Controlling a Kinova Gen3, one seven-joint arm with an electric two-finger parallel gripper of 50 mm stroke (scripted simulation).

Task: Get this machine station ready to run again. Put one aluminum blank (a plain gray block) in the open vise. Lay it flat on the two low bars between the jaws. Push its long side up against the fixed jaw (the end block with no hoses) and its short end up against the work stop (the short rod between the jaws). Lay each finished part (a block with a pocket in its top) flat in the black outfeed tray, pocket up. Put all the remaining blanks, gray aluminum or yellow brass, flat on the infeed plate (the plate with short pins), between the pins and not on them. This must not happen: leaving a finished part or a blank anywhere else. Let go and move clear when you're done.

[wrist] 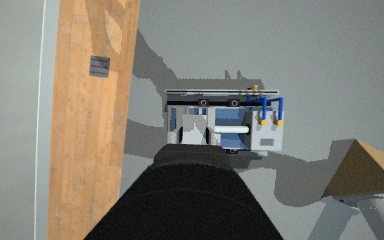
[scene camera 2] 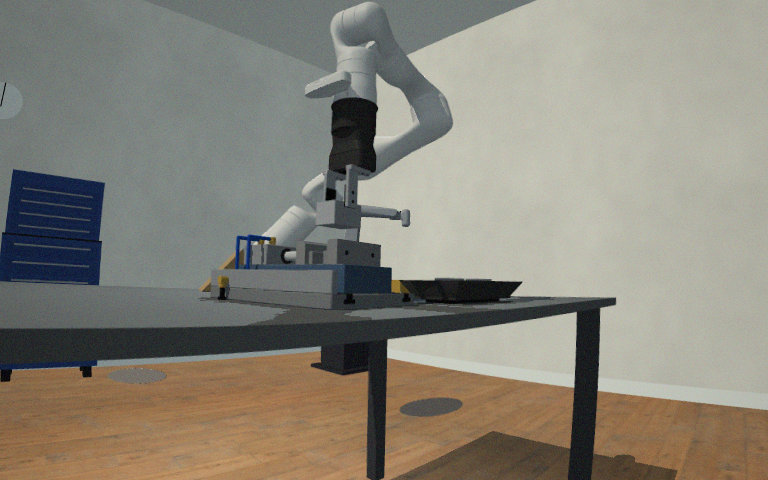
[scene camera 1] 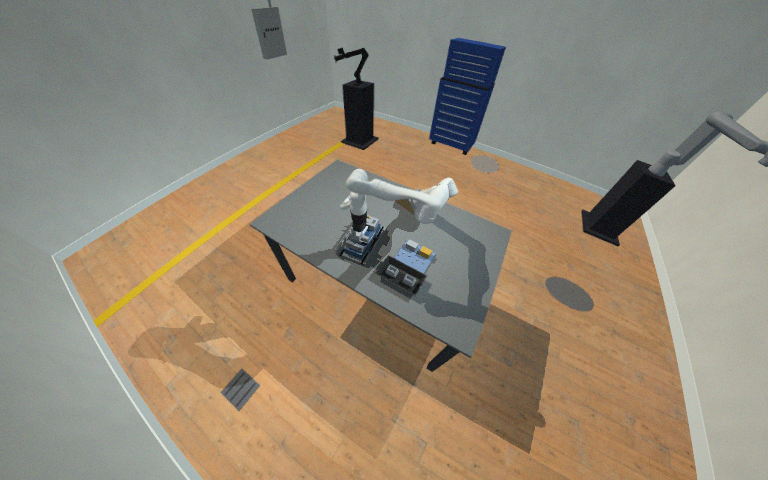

Labels:
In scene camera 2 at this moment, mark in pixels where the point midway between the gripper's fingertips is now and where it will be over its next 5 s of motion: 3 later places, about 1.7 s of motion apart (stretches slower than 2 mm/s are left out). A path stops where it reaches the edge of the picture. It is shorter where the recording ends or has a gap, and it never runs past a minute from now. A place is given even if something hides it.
My gripper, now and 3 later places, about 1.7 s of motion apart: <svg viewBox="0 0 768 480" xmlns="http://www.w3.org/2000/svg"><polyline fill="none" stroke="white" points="339,209 338,206 338,218 338,222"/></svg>

